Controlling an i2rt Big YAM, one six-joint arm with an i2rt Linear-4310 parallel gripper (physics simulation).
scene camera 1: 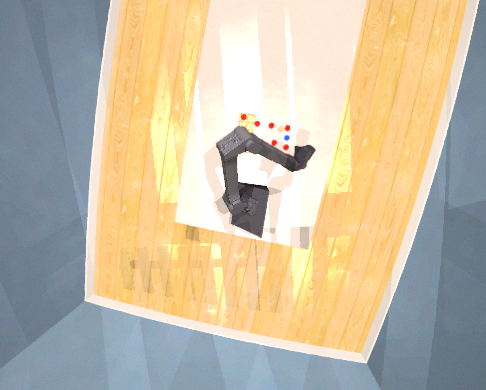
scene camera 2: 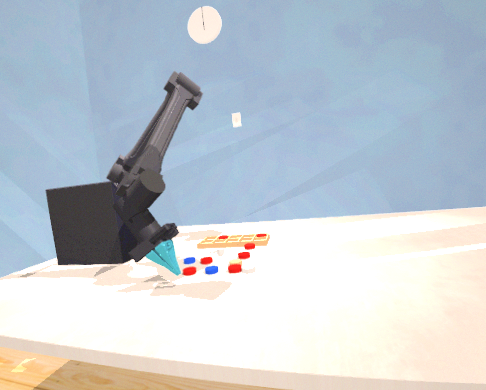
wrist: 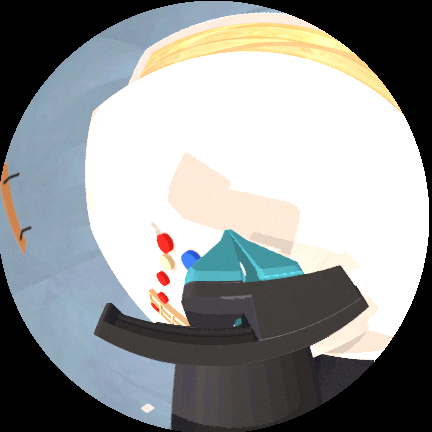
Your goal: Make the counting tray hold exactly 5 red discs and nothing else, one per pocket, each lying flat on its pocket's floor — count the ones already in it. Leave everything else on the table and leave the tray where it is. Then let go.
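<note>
My gripper (scene camera 2: 178, 273) (wrist: 226, 235) is shut and empty, low over the table, its tips just left of a red disc (scene camera 2: 189, 271) (scene camera 1: 286, 147) in the second scene view. The fingers hide that disc in the wrist view. The counting tray (scene camera 2: 235, 245) (wrist: 176, 314) holds one red disc (scene camera 2: 223, 237) near its middle and another red disc (scene camera 2: 261, 235) (scene camera 1: 243, 117) at its far end. Other loose red discs are one (scene camera 2: 249, 246) (scene camera 1: 257, 123) beside the tray, one (scene camera 2: 243, 255) (scene camera 1: 271, 125), one (scene camera 2: 235, 268) (scene camera 1: 287, 128) (wrist: 165, 243) and one (scene camera 2: 206, 260) (scene camera 1: 274, 142).
A blue disc (scene camera 2: 211, 270) (scene camera 1: 287, 137) (wrist: 190, 259) lies between red discs. Another blue disc (scene camera 2: 189, 260) lies behind the nearest red one. A cream disc (scene camera 2: 235, 262) (wrist: 167, 262) and pale white discs (scene camera 2: 248, 267) (scene camera 2: 220, 252) lie among them. The arm partly covers the tray in the first scene view.
</note>
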